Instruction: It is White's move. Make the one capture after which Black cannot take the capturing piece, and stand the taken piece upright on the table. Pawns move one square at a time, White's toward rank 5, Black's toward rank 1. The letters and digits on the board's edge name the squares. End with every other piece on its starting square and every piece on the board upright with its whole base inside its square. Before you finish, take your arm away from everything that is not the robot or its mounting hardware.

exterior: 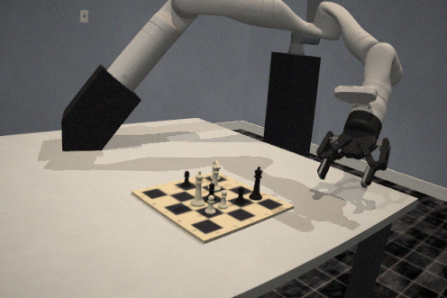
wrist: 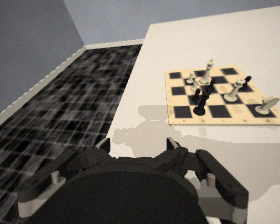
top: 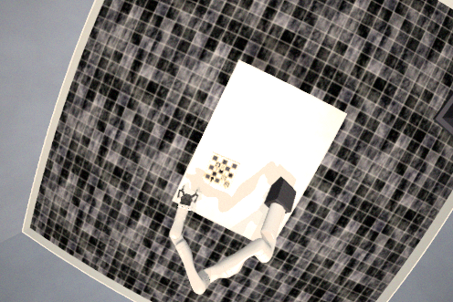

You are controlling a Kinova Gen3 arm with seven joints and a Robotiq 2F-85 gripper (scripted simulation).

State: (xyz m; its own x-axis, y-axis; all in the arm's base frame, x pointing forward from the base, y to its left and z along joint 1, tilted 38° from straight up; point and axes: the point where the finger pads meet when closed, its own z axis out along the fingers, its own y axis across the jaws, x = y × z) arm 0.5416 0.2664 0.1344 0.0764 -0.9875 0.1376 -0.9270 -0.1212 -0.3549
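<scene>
The tall black piece lies 9 cm behind my hand, 13 cm to the right of it and 2 cm below it. From my hand the other things lie so: tall white piece (10 cm behind, 25 cm to the right, 2 cm below); then board (11 cm behind, 22 cm to the right, 6 cm below).
</scene>
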